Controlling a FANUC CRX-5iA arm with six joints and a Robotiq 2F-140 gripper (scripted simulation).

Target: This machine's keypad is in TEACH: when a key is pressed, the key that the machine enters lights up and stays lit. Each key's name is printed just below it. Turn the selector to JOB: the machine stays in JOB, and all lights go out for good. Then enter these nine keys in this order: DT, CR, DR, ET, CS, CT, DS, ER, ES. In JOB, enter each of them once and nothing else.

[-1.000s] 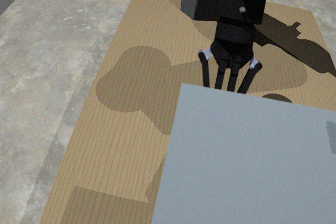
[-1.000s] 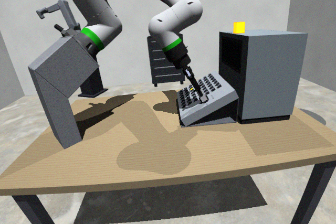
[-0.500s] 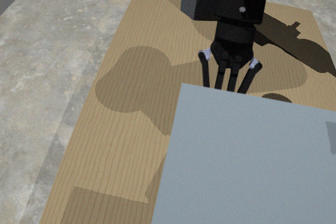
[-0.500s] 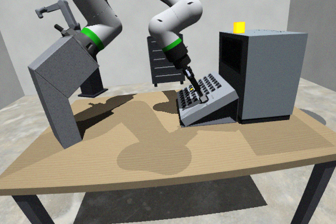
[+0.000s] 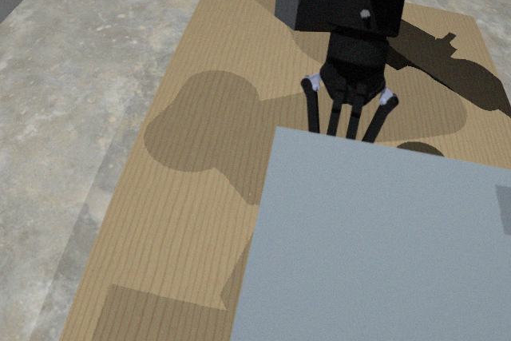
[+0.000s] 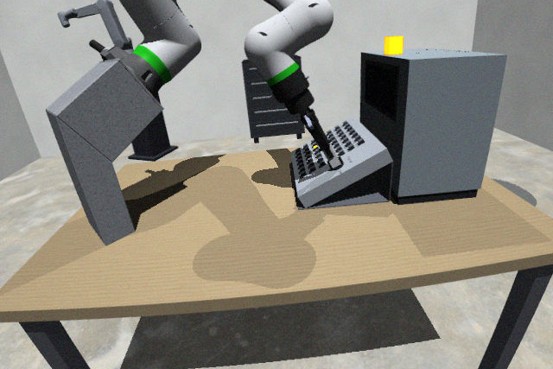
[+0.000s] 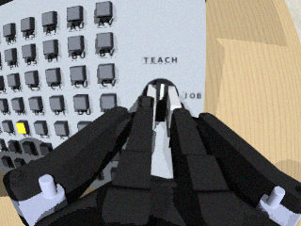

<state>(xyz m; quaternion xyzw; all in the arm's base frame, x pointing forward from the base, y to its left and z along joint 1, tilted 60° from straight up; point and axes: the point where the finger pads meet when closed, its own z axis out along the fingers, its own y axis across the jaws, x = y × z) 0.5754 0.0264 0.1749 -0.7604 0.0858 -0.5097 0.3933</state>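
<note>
Right now the sloped keypad is 12 cm to the left of my hand, 7 cm below it and 1 cm behind it. The rest, counted from my hand: black selector knob (2 cm below, 2 cm ahead, 1 cm to the left).
</note>
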